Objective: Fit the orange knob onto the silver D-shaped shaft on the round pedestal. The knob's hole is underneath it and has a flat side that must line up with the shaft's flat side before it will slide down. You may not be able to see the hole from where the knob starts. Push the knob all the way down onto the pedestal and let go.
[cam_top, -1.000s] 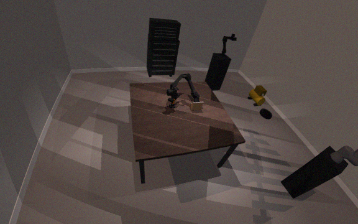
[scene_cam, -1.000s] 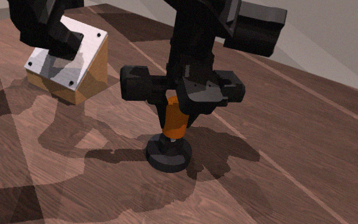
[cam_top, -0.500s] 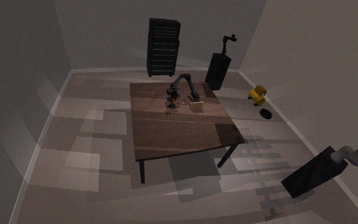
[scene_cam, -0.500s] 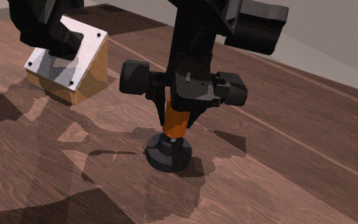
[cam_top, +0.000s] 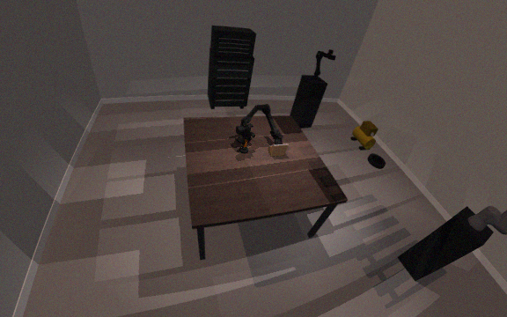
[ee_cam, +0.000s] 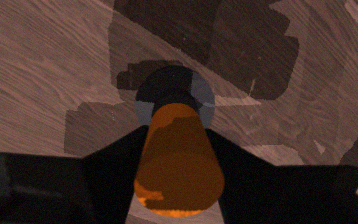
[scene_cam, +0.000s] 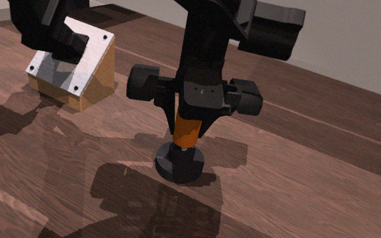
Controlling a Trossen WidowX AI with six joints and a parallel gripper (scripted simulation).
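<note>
Now: gripper tip 40 mm above the round dark pedestal. Round my gripper tip: orange knob: 30 mm above.
</note>
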